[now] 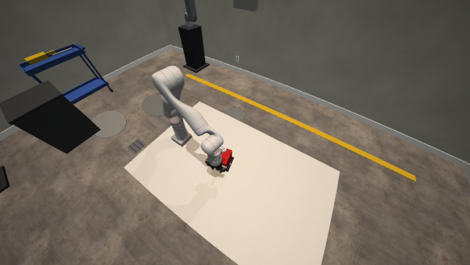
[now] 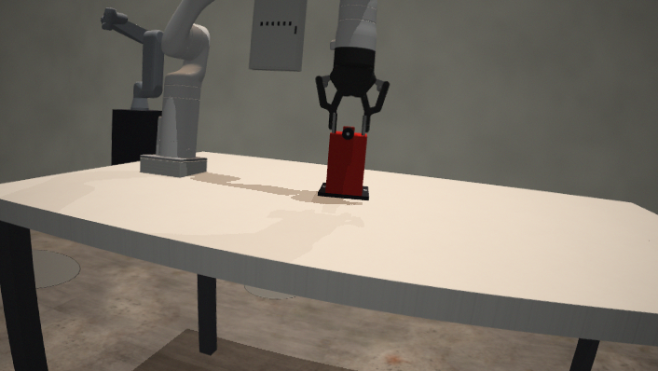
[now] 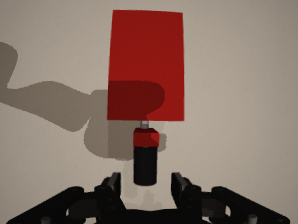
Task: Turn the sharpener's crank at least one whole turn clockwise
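Now: hand 1 cm past the knob, 2 cm to the right of it and 2 cm above it.
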